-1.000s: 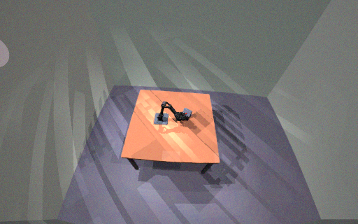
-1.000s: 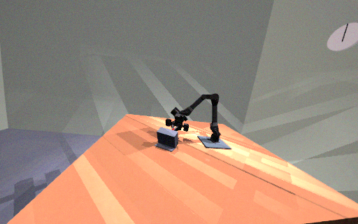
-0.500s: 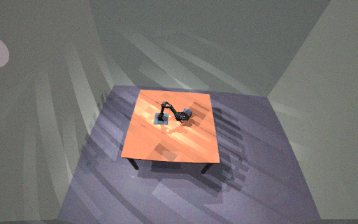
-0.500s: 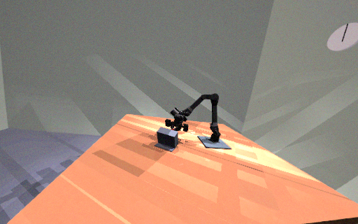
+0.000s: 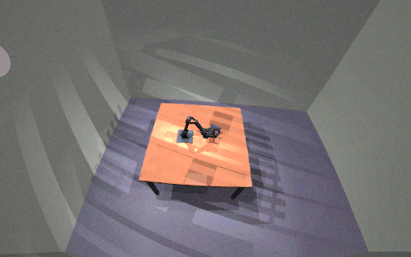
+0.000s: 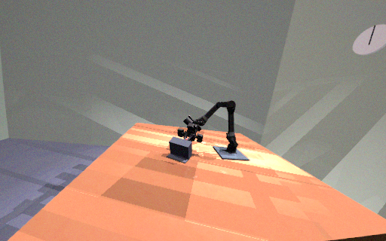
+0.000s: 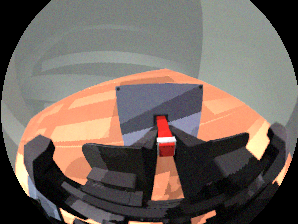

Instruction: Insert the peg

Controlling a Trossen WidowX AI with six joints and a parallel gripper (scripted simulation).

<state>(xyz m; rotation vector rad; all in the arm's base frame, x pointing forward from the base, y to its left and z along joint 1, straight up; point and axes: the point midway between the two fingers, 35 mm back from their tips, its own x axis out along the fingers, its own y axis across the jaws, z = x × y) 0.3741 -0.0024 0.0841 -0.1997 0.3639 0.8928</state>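
My gripper tip is 40 mm to the right of the panel, 30 mm short of it and 20 mm above it. Round my gripper tip: red peg (10 mm to the right, 10 mm behind, 10 mm above).
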